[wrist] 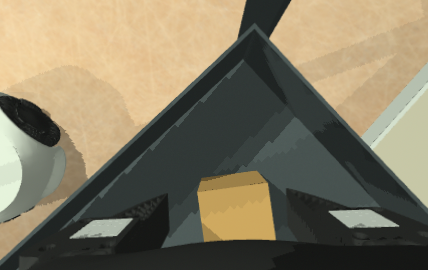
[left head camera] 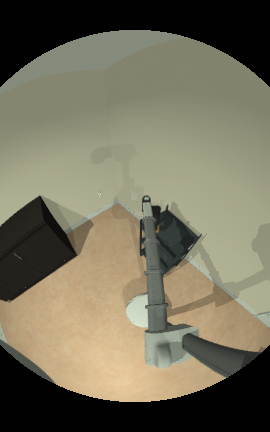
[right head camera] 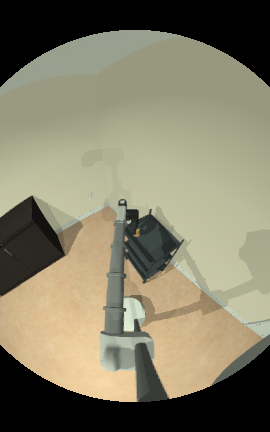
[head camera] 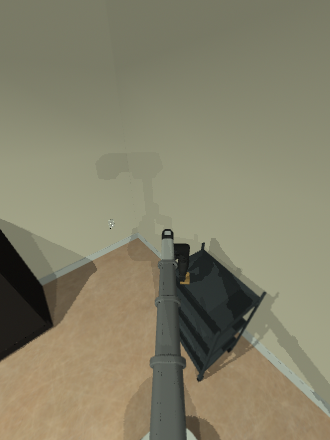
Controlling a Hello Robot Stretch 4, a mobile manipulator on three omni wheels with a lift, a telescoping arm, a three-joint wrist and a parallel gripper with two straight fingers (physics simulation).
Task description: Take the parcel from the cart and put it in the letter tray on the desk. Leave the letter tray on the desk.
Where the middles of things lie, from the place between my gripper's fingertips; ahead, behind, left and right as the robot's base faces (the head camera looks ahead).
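Scene:
As for the parcel (wrist: pixel 237 206), my gripper's 3 cm above it, and it's 1 cm short of it and 2 cm to the left of it.

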